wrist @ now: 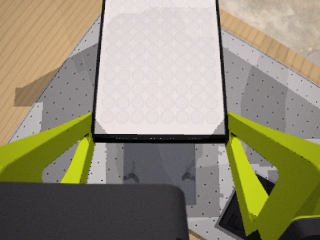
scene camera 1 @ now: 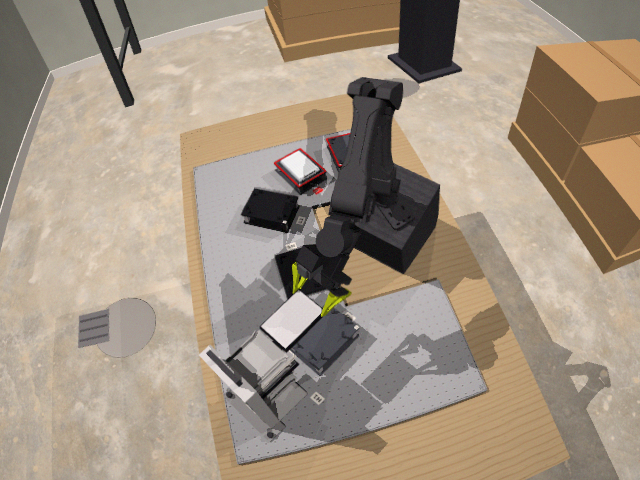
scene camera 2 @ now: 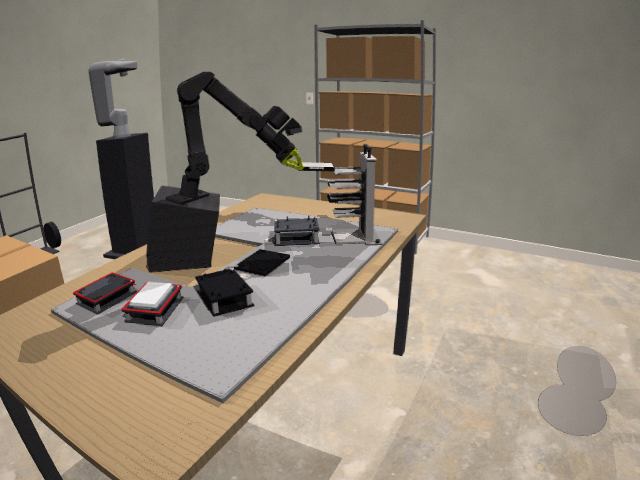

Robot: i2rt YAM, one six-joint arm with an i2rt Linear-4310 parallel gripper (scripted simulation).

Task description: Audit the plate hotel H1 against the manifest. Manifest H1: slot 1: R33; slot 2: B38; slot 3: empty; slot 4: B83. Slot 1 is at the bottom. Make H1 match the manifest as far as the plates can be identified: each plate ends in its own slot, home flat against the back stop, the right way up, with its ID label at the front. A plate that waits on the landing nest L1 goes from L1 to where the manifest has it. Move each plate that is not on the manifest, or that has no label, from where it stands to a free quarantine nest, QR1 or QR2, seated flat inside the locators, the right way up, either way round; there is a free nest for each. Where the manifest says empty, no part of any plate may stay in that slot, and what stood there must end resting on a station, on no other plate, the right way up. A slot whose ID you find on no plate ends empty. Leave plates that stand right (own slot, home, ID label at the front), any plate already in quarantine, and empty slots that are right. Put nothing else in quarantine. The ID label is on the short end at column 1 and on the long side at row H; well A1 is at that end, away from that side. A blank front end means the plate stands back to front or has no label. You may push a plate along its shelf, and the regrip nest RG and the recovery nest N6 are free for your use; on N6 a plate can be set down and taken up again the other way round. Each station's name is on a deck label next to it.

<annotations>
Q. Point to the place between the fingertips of my gripper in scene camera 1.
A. At 308, 304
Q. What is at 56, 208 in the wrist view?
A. My gripper.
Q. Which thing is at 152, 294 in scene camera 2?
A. A white plate.
</annotations>
